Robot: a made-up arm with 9 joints.
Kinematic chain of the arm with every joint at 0, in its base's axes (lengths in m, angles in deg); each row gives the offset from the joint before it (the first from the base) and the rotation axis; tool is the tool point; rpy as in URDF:
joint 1: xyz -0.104 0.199 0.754 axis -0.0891 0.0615 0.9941
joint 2: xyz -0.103 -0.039 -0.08 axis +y
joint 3: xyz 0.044 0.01 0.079 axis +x
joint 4: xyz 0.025 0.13 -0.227 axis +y
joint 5: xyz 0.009 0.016 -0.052 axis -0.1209 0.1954 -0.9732
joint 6: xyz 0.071 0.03 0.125 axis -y
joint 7: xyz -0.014 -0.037 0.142 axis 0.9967 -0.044 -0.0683
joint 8: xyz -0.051 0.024 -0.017 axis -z
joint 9: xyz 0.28 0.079 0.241 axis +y
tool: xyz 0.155 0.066 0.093 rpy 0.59 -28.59 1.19
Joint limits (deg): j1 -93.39..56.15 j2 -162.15..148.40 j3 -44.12..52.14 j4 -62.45..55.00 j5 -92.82..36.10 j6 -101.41..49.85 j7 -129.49..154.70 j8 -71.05..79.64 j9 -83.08..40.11
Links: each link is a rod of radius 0.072 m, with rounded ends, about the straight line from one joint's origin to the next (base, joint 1, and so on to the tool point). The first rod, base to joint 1, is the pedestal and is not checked.
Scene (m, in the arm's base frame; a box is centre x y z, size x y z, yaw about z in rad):
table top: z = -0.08
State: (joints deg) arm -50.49 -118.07 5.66 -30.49 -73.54 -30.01 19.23 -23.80 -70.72
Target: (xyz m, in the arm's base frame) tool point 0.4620 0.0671 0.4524
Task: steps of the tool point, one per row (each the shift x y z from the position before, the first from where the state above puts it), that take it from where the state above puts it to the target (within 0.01 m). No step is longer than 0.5 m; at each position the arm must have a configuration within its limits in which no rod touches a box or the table.
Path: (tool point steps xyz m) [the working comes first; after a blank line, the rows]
Joints at the target: -64.40 -138.33 -11.79 -53.52 -85.69 -36.27 0.78 -27.05 -67.22
Straight joint move there: clear.

1: 0.3362 -0.2953 0.0019
2: 0.1318 -0.3887 0.1945

